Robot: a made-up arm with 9 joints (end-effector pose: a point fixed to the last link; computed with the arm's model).
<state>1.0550 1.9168 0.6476 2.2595 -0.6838 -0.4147 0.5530 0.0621 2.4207</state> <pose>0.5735 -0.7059 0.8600 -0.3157 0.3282 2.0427</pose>
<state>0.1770 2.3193 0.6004 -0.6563 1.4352 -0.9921 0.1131 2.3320 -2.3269</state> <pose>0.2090 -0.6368 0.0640 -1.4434 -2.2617 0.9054</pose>
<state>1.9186 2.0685 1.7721 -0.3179 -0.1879 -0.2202 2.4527 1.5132 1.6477</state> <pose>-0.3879 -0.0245 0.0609 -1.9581 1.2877 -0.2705</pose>
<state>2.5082 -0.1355 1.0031 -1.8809 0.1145 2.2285 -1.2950 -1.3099 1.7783</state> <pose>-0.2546 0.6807 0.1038 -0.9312 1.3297 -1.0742</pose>
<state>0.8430 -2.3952 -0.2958 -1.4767 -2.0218 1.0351 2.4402 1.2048 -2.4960</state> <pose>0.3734 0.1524 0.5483 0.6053 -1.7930 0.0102</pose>
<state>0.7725 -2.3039 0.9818 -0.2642 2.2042 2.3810 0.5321 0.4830 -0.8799</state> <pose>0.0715 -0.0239 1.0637 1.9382 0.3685 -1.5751</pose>
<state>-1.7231 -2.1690 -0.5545 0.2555 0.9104 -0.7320 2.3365 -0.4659 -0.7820</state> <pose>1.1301 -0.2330 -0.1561 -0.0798 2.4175 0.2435</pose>
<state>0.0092 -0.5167 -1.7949 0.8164 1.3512 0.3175 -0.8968 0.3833 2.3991</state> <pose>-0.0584 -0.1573 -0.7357 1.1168 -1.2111 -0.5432</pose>
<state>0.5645 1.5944 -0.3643 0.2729 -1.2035 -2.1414 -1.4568 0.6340 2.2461</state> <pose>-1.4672 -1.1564 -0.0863 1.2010 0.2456 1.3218</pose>
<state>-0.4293 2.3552 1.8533 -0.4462 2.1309 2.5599 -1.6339 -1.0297 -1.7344</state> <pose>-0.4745 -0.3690 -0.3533 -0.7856 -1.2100 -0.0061</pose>
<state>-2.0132 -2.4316 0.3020 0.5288 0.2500 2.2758 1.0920 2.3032 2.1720</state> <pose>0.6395 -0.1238 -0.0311 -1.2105 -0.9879 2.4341</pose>
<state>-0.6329 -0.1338 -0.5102 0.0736 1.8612 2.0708 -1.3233 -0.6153 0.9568</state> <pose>0.0817 -1.0722 -0.8180 0.5999 0.9405 2.6065</pose>
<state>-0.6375 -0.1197 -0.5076 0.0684 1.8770 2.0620 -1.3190 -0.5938 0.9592</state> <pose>0.0673 -1.0761 -0.8405 0.6361 0.9176 2.5993</pose>
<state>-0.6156 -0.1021 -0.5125 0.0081 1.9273 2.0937 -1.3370 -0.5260 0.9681</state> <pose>0.0714 -1.1269 -0.8449 0.5803 0.8732 2.5790</pose>
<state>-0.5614 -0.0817 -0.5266 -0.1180 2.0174 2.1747 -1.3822 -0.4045 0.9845</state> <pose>0.1105 -1.2287 -0.8238 0.4170 0.7969 2.5538</pose>
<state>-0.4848 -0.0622 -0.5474 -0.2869 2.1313 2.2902 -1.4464 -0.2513 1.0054</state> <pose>0.2003 -1.3506 -0.7695 0.1872 0.6945 2.5464</pose>
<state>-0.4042 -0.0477 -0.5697 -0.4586 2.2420 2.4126 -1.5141 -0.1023 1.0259</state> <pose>0.3324 -1.4472 -0.6771 -0.0470 0.5930 2.5713</pose>
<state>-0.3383 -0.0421 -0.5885 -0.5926 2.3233 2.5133 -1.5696 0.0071 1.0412</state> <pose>0.4603 -1.4934 -0.5646 -0.2377 0.5253 2.6147</pose>
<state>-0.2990 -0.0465 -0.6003 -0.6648 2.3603 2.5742 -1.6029 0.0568 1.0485</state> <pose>0.5366 -1.5025 -0.4699 -0.3651 0.5048 2.6454</pose>
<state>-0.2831 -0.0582 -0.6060 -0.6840 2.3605 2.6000 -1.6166 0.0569 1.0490</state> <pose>0.5592 -1.4996 -0.4083 -0.4414 0.5194 2.6515</pose>
